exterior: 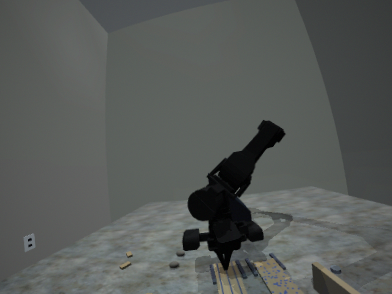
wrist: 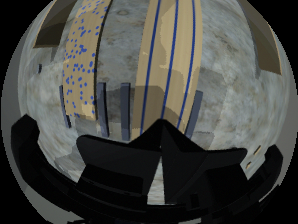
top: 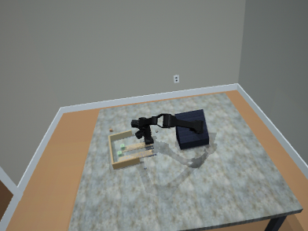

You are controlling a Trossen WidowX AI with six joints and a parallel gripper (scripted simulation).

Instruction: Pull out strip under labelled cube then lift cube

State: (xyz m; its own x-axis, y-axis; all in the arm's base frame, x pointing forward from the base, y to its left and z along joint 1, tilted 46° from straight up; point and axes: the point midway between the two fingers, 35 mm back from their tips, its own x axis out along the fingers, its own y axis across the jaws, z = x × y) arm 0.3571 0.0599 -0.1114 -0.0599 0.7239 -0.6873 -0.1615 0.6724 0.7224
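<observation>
My gripper tip is now 9 cm short of the striped strip and 2 cm to the right of it.
</observation>
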